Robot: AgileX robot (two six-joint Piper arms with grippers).
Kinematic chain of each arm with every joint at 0, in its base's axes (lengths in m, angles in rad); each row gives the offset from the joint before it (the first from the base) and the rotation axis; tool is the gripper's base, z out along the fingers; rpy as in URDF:
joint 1: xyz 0 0 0.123 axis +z
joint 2: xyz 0 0 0 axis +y
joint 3: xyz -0.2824 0 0.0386 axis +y
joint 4: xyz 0.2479 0 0.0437 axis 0.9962 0 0.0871
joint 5: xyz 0 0 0 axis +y
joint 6: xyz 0.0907 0 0.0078 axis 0.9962 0 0.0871
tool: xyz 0 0 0 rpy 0 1.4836 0
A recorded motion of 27 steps. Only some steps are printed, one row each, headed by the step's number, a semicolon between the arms.
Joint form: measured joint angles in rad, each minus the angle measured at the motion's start. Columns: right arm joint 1, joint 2, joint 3, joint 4, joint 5, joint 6; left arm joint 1, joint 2, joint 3, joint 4, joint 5, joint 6.
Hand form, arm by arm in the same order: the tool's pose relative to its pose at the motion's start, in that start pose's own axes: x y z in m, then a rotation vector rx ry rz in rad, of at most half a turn. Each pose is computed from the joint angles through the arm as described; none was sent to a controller.
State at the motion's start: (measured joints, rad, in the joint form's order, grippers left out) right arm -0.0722 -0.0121 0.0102 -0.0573 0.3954 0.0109; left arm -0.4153 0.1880 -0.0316 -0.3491 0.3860 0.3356
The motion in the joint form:
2: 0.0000 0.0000 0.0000 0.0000 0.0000 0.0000; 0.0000 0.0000 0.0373 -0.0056 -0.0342 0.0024
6: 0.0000 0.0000 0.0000 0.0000 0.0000 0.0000; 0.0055 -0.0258 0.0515 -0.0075 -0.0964 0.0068
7: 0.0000 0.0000 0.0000 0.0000 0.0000 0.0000; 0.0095 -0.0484 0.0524 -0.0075 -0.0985 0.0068
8: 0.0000 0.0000 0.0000 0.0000 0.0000 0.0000; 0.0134 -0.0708 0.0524 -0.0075 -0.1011 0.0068
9: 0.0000 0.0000 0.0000 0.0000 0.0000 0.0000; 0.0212 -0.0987 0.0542 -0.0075 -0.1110 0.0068
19: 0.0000 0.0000 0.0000 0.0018 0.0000 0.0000; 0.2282 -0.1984 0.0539 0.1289 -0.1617 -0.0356
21: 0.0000 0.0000 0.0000 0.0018 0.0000 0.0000; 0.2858 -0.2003 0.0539 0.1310 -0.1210 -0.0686
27: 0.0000 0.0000 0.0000 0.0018 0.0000 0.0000; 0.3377 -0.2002 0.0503 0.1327 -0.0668 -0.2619
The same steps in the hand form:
2: 0.0000 0.0000 0.0000 0.0000 0.0000 0.0000; 0.0089 0.0012 0.0039 -0.0091 0.0041 -0.0075
6: 0.0000 0.0000 0.0000 0.0000 0.0000 0.0000; 0.0071 0.0034 0.0034 -0.0347 -0.0664 -0.0054
7: 0.0000 0.0000 0.0000 0.0000 0.0000 0.0000; 0.0064 0.0035 0.0019 -0.0392 -0.0901 -0.0043
8: 0.0000 0.0000 0.0000 0.0000 0.0000 0.0000; 0.0054 0.0036 0.0002 -0.0438 -0.1150 -0.0031
9: 0.0000 0.0000 0.0000 0.0000 0.0000 0.0000; 0.0042 0.0041 -0.0017 -0.0546 -0.1505 -0.0027
19: 0.0000 0.0001 0.0000 -0.0007 0.0000 0.0017; -0.0019 0.0186 -0.0125 -0.3131 -0.2795 0.0343
21: 0.0000 0.0001 0.0000 -0.0007 0.0000 0.0017; 0.0017 0.0208 -0.0123 -0.3534 -0.2462 -0.0181
27: 0.0000 0.0001 0.0000 -0.0007 0.0000 0.0017; 0.0055 0.0223 -0.0122 -0.3683 -0.2340 -0.2306

